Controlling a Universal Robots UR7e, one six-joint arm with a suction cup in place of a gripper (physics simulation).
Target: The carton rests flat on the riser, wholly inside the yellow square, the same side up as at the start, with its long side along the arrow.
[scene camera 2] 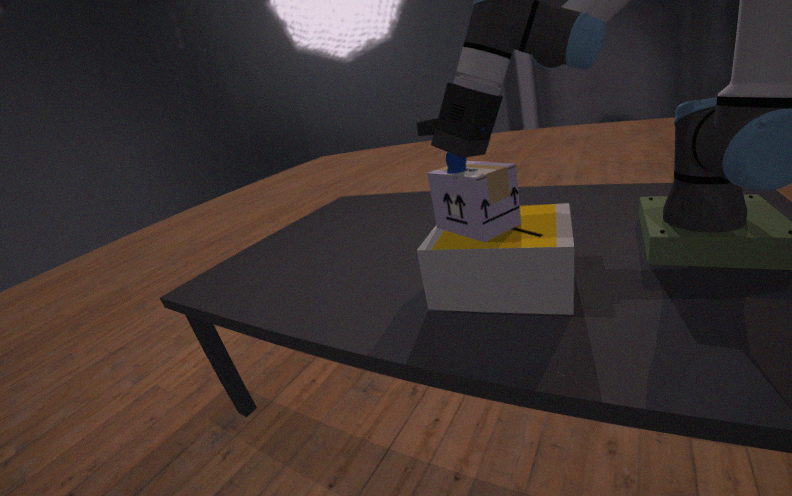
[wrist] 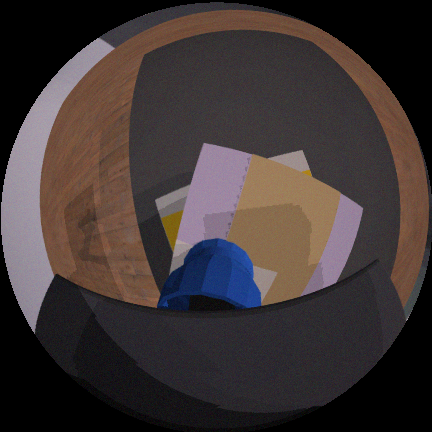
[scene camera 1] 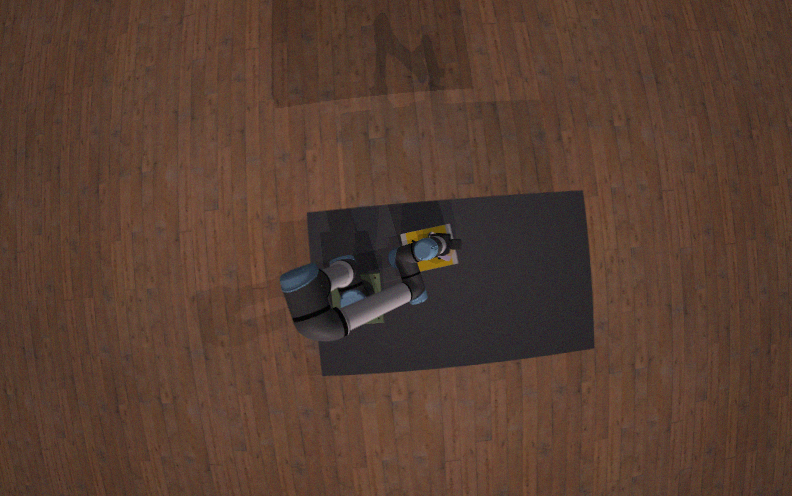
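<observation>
The lavender carton [scene camera 1: 445, 256] [scene camera 2: 474, 204] [wrist: 215, 185] hangs on my suction cup [scene camera 2: 456, 170] [wrist: 218, 250], which is on its top face near one end. Its printed arrows point up; it looks slightly tilted. Its lower corner is at or very close to the top of the white riser [scene camera 1: 403, 238] [scene camera 2: 499, 280] [wrist: 287, 161]; I cannot tell whether they touch. It covers part of the yellow square [scene camera 1: 432, 264] [scene camera 2: 540, 217] [wrist: 172, 229], towards its left side in scene camera 2. The black arrow's line [scene camera 2: 527, 232] emerges beside it, roughly parallel to one lower carton edge. The arrowhead is hidden.
The riser stands on the dark table [scene camera 1: 514, 280] [scene camera 2: 280, 280] [wrist: 240, 90]. The arm's green base plate [scene camera 1: 374, 281] [scene camera 2: 713, 252] is on the same table, right of the riser in scene camera 2. In scene camera 1 the arm covers much of the riser and carton.
</observation>
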